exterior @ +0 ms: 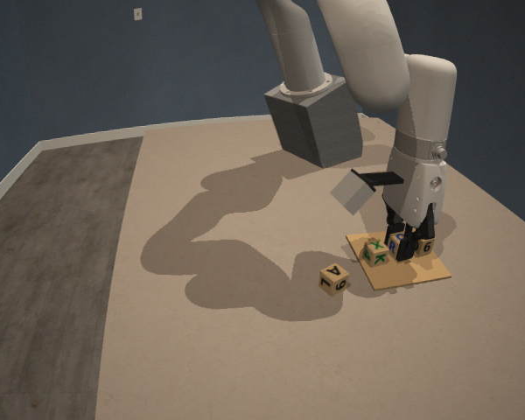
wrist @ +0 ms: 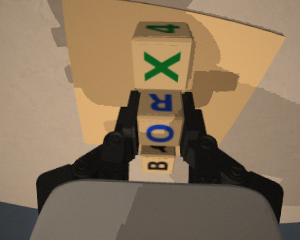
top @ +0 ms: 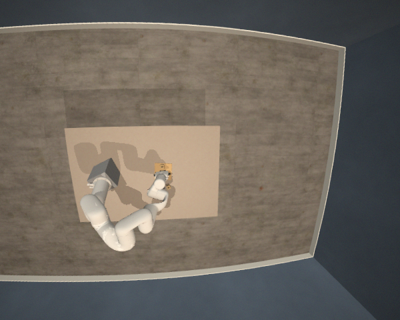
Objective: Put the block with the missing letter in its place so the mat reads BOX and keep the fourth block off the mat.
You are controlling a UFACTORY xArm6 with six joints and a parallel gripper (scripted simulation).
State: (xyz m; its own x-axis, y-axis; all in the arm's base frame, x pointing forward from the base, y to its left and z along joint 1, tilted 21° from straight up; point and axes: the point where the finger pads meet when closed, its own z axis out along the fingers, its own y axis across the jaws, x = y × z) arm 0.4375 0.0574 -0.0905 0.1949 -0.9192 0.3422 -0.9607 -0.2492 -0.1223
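Right now the orange mat is 30 mm below my hand.
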